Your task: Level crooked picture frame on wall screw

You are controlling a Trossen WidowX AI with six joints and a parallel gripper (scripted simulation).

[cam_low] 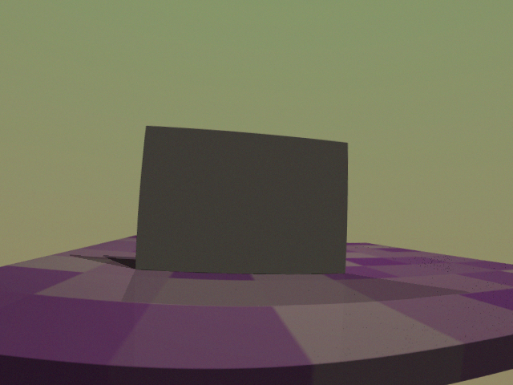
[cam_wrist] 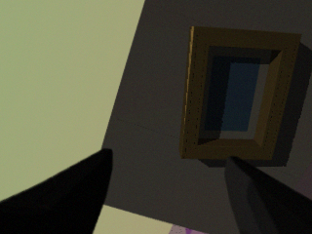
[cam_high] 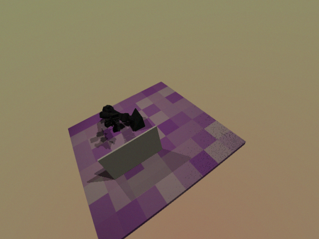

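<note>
My gripper tip is 20 cm short of the picture frame, 9 cm above it and 2 cm to the right of it. Also, from my gripper tip: wall panel: 21 cm ahead, 10 cm below, 3 cm to the left.
</note>
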